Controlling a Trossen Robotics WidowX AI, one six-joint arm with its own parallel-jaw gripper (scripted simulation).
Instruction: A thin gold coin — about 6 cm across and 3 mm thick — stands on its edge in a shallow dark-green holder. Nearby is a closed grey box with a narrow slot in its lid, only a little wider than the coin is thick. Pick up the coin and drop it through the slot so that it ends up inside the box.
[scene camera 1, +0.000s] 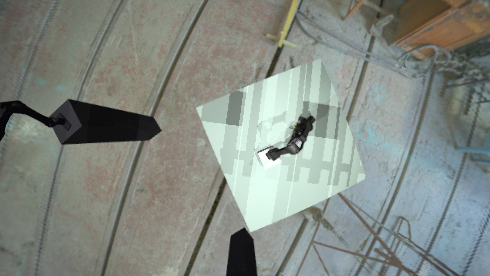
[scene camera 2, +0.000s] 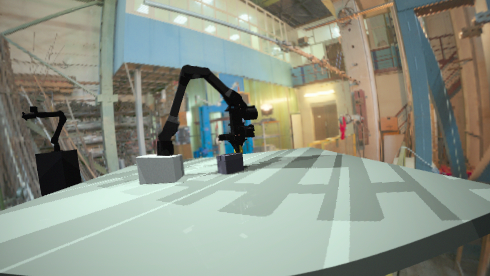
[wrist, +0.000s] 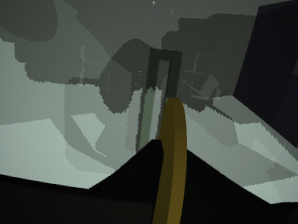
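Note:
A gold coin, carried by my gripper (wrist: 162, 150).

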